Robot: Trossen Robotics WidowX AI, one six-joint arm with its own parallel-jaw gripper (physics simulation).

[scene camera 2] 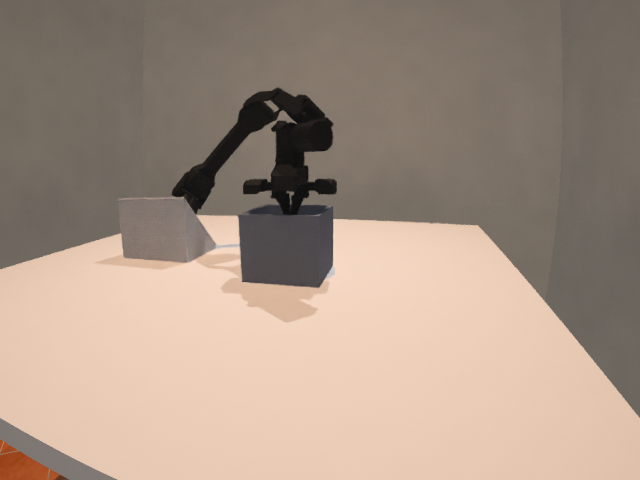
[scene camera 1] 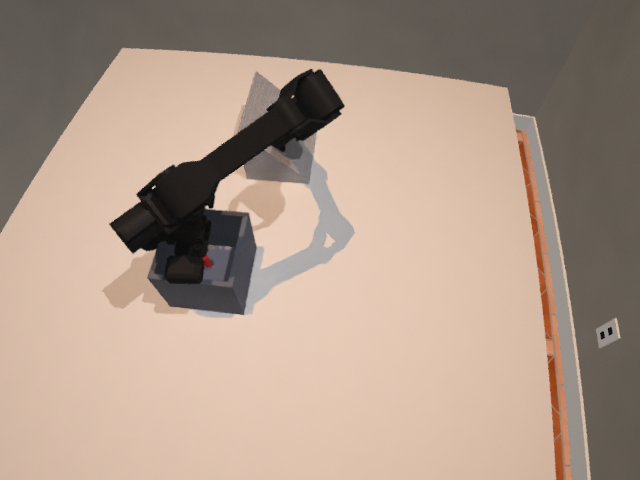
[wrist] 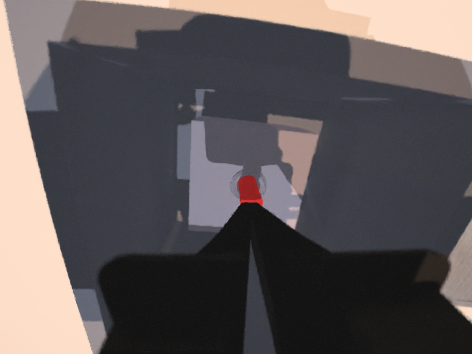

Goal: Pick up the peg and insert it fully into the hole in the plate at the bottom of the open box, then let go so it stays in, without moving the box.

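Frame: origin at the arm's base, x back, y right, z up, level; centimetres.
Seen in the pictures: gripper, fingertip midpoint: [scene camera 1: 201,255] [wrist: 248,209]; arm's base, link origin: [scene camera 2: 179,218].
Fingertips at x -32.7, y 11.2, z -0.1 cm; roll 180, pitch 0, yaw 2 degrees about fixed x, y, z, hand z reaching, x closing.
Pixels of each thing's top centre, then the offset from my fingertips to it. Level surfaces: height alone.
- red peg, top centre: [wrist: 251,203] [scene camera 1: 204,257] dx +0.3, dy -0.2, dz -1.2 cm
- pale plate, top centre: [wrist: 248,187] [scene camera 1: 208,263] dx +0.4, dy -0.4, dz -3.9 cm
- dark open box, top centre: [wrist: 266,266] [scene camera 1: 199,244] [scene camera 2: 288,209] dx +0.4, dy -0.4, dz +3.8 cm
- table, surface height: dz -10.0 cm
The red peg [scene camera 1: 207,261] [wrist: 249,189] stands in the ringed hole of the pale plate [scene camera 1: 221,269] [wrist: 210,200] at the bottom of the dark open box [scene camera 1: 206,298] [scene camera 2: 281,250] [wrist: 120,175]. Part of the peg sticks up above the plate; how deep it sits cannot be told. My gripper [scene camera 2: 290,211] [wrist: 248,209] is shut and empty, pointing down with its fingertips at about the height of the box's rim. In the wrist view the fingertips cover the near end of the peg. In scene camera 1 the arm hides the fingertips and part of the box.
The box walls surround the plate and peg on all sides. A grey wedge-shaped block [scene camera 1: 276,173] [scene camera 2: 152,229] stands on the table [scene camera 1: 387,310] [scene camera 2: 336,361] at the arm's base, apart from the box. The arm [scene camera 1: 253,139] [scene camera 2: 227,144] reaches from there over the box.
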